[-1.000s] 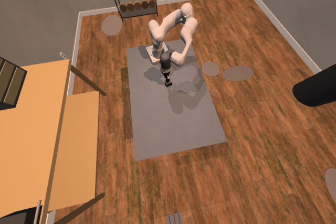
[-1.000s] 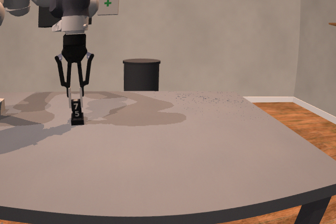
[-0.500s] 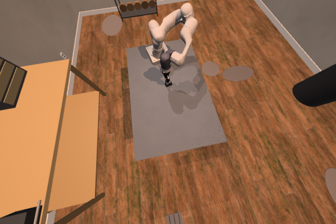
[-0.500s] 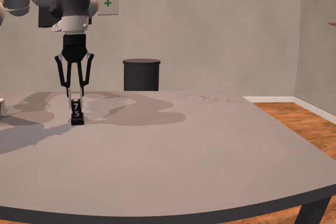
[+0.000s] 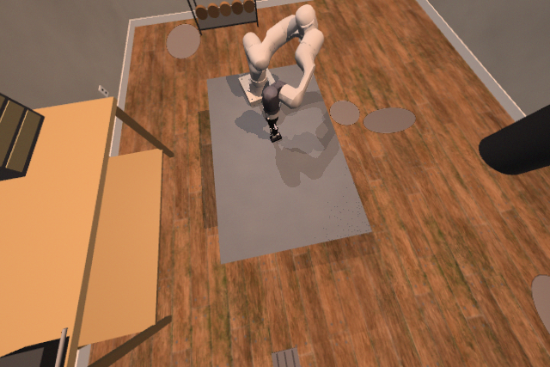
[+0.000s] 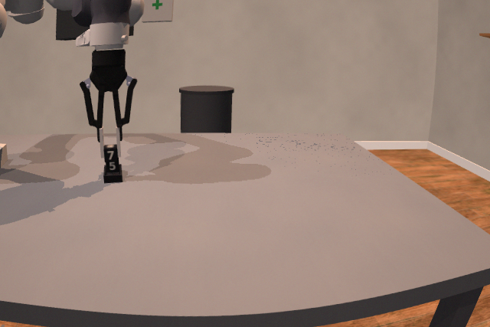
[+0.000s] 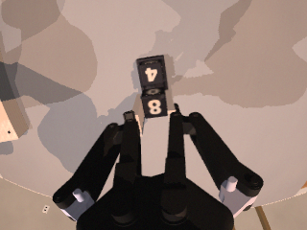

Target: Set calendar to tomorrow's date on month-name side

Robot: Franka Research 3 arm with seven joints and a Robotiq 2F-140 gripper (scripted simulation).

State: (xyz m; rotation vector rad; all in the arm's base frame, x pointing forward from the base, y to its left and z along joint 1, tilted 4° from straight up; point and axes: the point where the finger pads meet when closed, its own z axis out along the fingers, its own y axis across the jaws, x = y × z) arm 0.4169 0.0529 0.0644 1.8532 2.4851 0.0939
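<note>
Right now the tray is 1 cm behind my hand, 2 cm to the left of it and 8 cm below it.
</note>
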